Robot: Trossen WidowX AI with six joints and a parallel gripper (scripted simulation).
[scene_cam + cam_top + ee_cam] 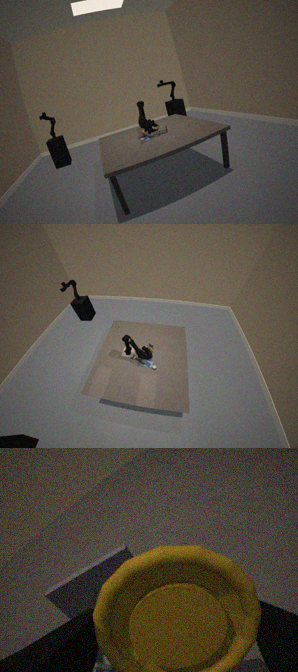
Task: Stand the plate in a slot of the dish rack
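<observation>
The wire dish rack is 6 cm below my gripper tip, 4 cm to the left of it and 3 cm behind it. Also, from my gripper tip: yellow plate: 1 cm to the right; then white round disc: 24 cm to the right, 6 cm below, 6 cm ahead; then light blue mat: 16 cm to the right, 8 cm below, 3 cm behind.
</observation>
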